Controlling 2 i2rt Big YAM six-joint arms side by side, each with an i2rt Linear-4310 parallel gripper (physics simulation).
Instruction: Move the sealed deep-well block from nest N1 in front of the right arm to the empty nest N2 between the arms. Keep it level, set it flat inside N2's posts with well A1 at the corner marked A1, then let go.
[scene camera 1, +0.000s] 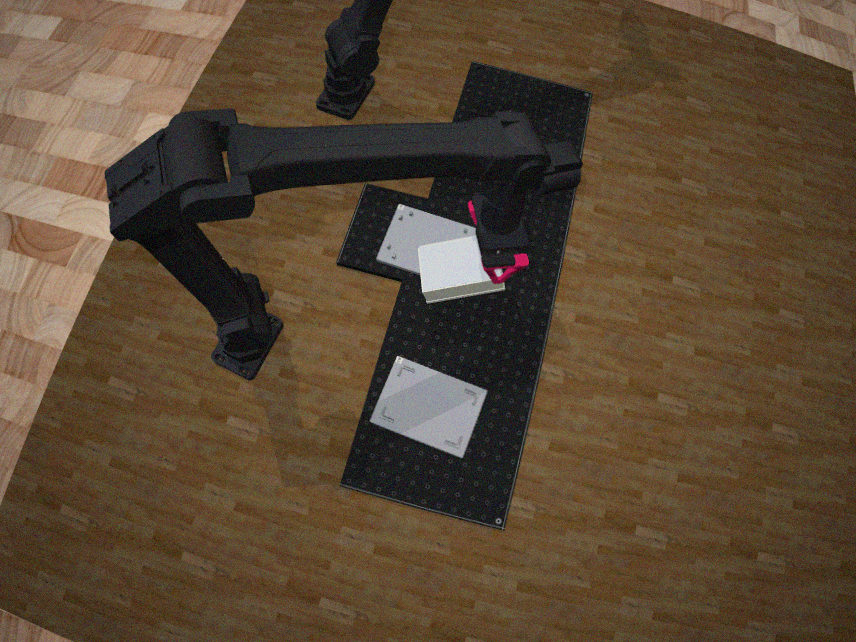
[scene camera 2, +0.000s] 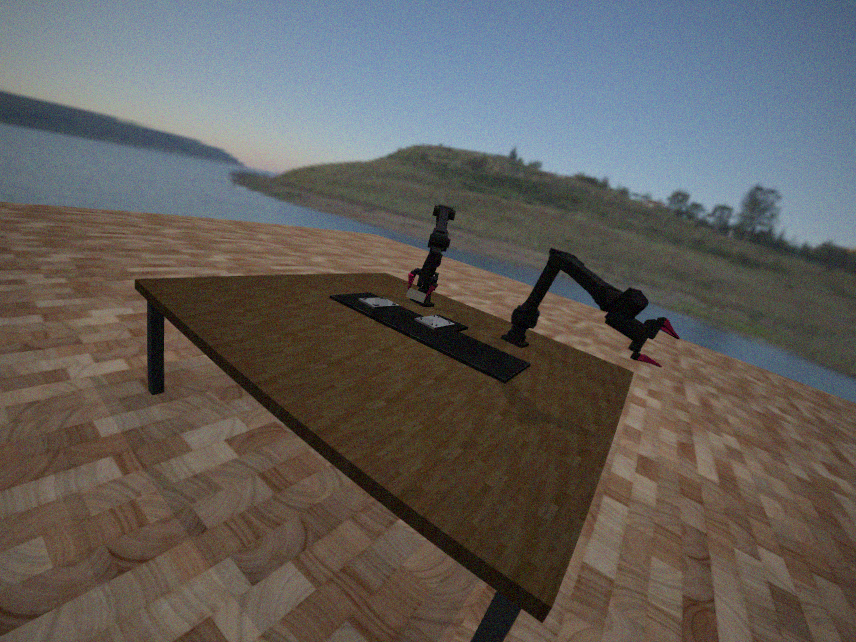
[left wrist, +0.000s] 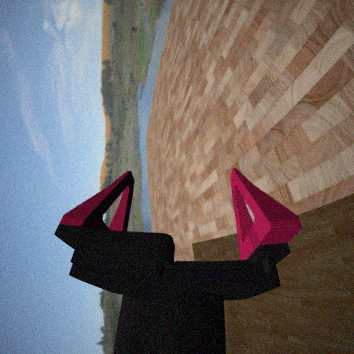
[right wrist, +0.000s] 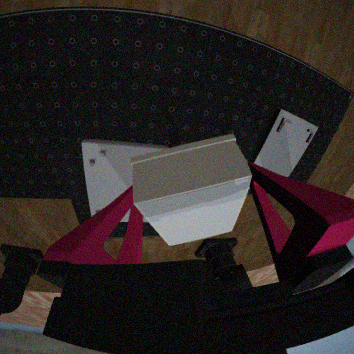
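Seen in the pictures: left gripper, fingertip midpoint: (scene camera 2: 670, 352) (left wrist: 180, 173); right gripper, fingertip midpoint: (scene camera 1: 492, 260) (scene camera 2: 416, 294) (right wrist: 191, 179); left arm's base, link origin: (scene camera 1: 346, 94) (scene camera 2: 514, 342) (right wrist: 24, 254); right arm's base, link origin: (scene camera 1: 248, 342) (scene camera 2: 421, 303) (right wrist: 215, 245).
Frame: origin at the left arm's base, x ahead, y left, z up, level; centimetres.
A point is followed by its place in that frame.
Observation:
The white sealed block (scene camera 1: 452, 266) {x 37.4, y -34.6, z 14.2 cm} (scene camera 2: 418, 296) {x 43.3, y -29.5, z 13.7 cm} (right wrist: 192, 185) {x 43.3, y -30.6, z 15.7 cm} is held above the board. In scene camera 1 it overlaps the lower right of nest N2 (scene camera 1: 401, 243) {x 26.1, y -28.8, z 2.4 cm} (scene camera 2: 434, 323) {x 34.1, y -24.3, z 2.5 cm} (right wrist: 106, 175) {x 33.4, y -23.9, z 2.5 cm}, a light grey plate with small posts, and is turned relative to it. I cannot tell whether the block is exactly level; its A1 mark is not readable. Nest N1 (scene camera 1: 428, 407) {x 42.4, y -54.4, z 2.5 cm} (scene camera 2: 376, 302) {x 44.8, y -53.3, z 2.5 cm} (right wrist: 287, 145) {x 45.0, y -54.0, z 2.5 cm}, a grey plate with corner brackets, is empty. My right gripper (scene camera 1: 486, 241) (scene camera 2: 421, 292) {x 42.8, y -31.1, z 14.2 cm} (right wrist: 191, 179) {x 42.8, y -31.1, z 14.2 cm} is shut on the block. My left gripper (scene camera 2: 667, 351) {x 38.9, y 65.9, z 29.9 cm} (left wrist: 180, 173) {x 38.9, y 65.9, z 29.9 cm} is open and empty, out beyond the table's edge.
The black perforated board (scene camera 1: 477, 331) {x 44.9, y -38.4, z 1.3 cm} (scene camera 2: 484, 355) {x 37.1, y 6.5, z 1.3 cm} (right wrist: 145, 95) {x 45.8, y -27.5, z 1.3 cm} lies under both nests on the brown wooden table (scene camera 1: 656, 386) {x 78.7, y -34.3, z 0.0 cm} (scene camera 2: 345, 386) {x 101.7, y 3.7, z 0.0 cm}. The left arm's base (scene camera 1: 345, 96) {x 2.1, y -3.6, z 4.2 cm} (scene camera 2: 515, 336) {x 4.0, y 1.4, z 4.0 cm} stands beside the board. The right arm's base (scene camera 1: 248, 348) {x 13.3, y -59.0, z 10.5 cm} stands at the lower left in scene camera 1.

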